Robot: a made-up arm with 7 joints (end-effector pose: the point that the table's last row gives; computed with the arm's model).
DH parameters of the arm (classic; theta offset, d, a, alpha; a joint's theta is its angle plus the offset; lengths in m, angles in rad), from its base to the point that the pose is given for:
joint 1: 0 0.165 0 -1.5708
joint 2: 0 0 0 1.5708
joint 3: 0 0.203 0.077 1.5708
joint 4: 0 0 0.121 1.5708
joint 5: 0 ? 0 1.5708
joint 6: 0 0 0.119 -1.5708
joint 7: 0 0.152 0 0
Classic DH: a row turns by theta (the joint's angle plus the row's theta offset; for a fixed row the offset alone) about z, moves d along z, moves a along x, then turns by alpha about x.
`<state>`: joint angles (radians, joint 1 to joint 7).
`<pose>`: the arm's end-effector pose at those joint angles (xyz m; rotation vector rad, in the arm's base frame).
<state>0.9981 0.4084 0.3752 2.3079 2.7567 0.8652 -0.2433</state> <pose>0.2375 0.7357 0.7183 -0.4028 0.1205 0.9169</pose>
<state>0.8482 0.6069 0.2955 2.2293 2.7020 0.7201 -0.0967</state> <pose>0.4511 0.7697 0.4707 -0.6567 0.5197 0.8043</pose>
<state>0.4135 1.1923 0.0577 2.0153 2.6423 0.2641 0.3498</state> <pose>0.7089 0.3156 -0.2754 -0.6302 1.9959 0.3688</pose>
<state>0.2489 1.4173 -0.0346 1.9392 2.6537 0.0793 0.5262</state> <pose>0.5818 0.0708 -0.4661 -0.2877 2.5376 0.1136</pose>
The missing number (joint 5, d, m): 0.533
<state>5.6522 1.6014 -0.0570 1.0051 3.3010 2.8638 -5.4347</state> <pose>0.1216 -0.1603 -0.4174 0.5248 0.6936 0.0179</pose>
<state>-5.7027 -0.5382 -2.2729 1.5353 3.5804 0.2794 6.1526</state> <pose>-0.1077 -0.8161 0.1155 1.7351 0.5756 -0.8190</pose>
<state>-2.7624 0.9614 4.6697 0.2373 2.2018 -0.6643 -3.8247</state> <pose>0.2777 0.3439 0.0921 -0.1655 1.6494 0.1335</pose>
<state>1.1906 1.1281 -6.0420 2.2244 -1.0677 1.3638 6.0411</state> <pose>0.2863 0.8050 -0.0826 1.3379 1.9279 0.2934</pose>
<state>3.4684 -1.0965 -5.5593 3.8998 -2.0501 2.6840 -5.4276</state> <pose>0.2901 0.4847 0.1825 -1.5250 -0.9813 2.1237</pose>
